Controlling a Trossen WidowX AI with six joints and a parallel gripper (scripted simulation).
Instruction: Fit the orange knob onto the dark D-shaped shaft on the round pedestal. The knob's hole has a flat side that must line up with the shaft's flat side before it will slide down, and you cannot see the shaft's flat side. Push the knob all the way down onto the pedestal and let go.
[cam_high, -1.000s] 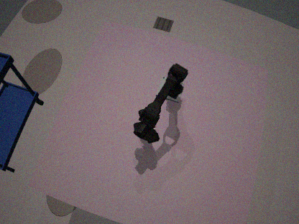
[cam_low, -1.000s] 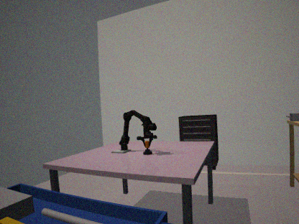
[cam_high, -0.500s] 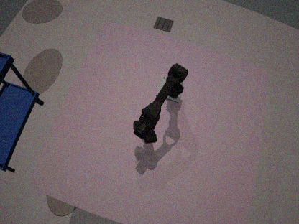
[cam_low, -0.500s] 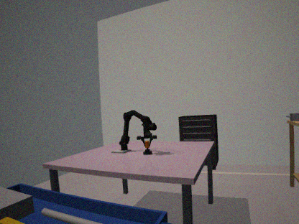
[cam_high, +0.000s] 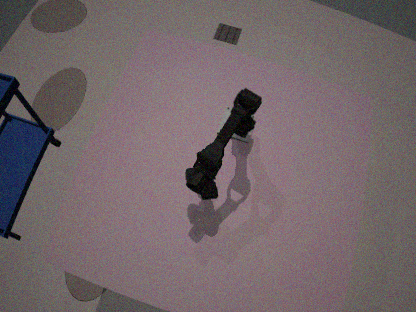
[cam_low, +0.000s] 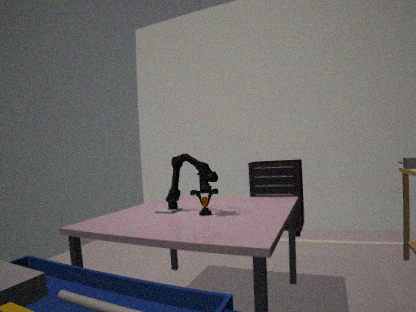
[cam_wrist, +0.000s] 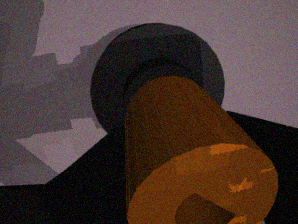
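The orange knob is 2 cm above my gripper tip. Round my gripper tip: dark round pedestal (4 cm below).
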